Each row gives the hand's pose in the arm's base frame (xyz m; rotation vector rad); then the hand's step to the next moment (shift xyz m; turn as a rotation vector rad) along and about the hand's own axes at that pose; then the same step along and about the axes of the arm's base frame.
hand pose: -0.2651 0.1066 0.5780 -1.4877 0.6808 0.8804
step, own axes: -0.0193 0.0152 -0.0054 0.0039 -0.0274 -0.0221
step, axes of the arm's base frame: -0.0223 -0.0085 0.0079 0.0279 -0.0186 0.0116
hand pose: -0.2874 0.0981 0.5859 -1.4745 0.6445 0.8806
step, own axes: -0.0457 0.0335 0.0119 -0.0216 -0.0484 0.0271
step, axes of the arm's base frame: -0.0545 0.0033 0.0192 0.0237 0.0296 0.0459
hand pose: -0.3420 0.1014 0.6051 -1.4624 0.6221 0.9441
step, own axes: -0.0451 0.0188 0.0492 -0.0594 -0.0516 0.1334
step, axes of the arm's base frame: -0.0486 0.0389 0.0305 -0.0137 0.1284 0.0855
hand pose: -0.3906 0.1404 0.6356 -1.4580 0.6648 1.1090
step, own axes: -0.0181 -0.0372 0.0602 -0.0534 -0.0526 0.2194
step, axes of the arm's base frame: 0.0095 0.0624 0.0367 -0.0333 0.2123 0.0870
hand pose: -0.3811 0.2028 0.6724 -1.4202 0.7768 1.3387
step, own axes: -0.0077 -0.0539 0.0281 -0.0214 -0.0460 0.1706
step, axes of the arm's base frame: 0.0393 0.0412 0.0228 -0.0175 0.1701 0.0493
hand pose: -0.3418 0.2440 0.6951 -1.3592 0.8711 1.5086
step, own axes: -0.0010 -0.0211 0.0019 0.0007 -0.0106 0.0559
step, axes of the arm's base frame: 0.0191 0.0089 0.0026 -0.0099 0.0554 0.0083
